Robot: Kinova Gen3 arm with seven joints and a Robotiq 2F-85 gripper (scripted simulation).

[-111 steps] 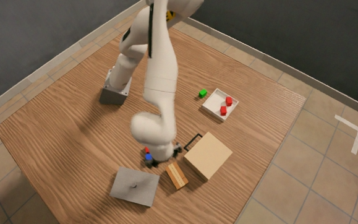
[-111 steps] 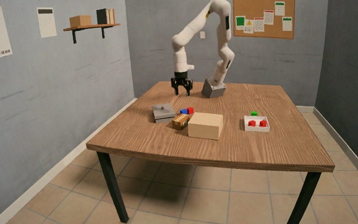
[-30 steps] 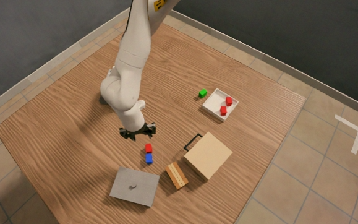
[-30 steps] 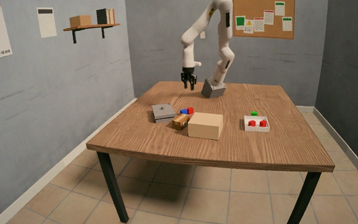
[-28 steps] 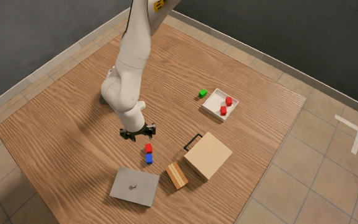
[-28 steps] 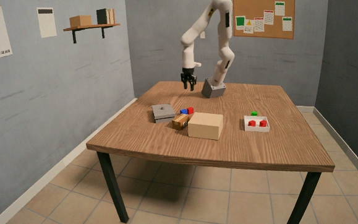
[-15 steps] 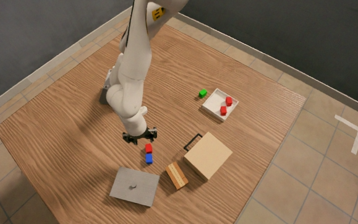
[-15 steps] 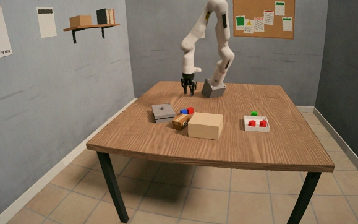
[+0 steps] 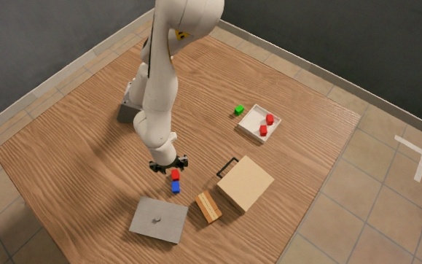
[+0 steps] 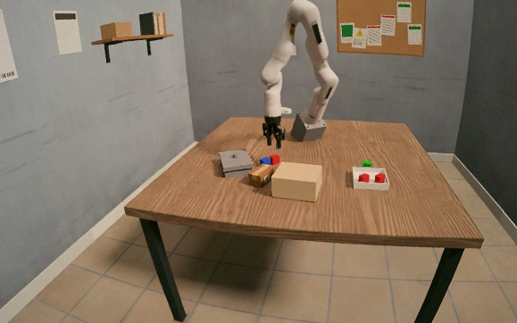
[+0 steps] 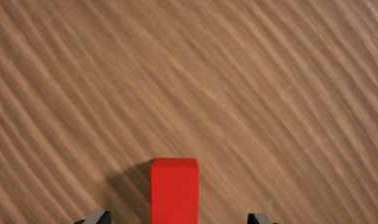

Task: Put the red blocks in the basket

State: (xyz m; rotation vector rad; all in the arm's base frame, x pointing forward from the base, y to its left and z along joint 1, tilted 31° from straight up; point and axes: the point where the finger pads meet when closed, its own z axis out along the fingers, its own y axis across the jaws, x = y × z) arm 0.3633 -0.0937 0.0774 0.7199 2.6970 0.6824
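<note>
The blue block lies 8 cm below my hand, 4 cm ahead of it and 3 cm to the right of it. Also, from my hand: grey lid: 14 cm to the right, 11 cm ahead, 5 cm below; then grey metal box: 14 cm to the right, 11 cm ahead, 7 cm below; then brown cardboard box: 18 cm ahead, 6 cm below, 3 cm to the left.
</note>
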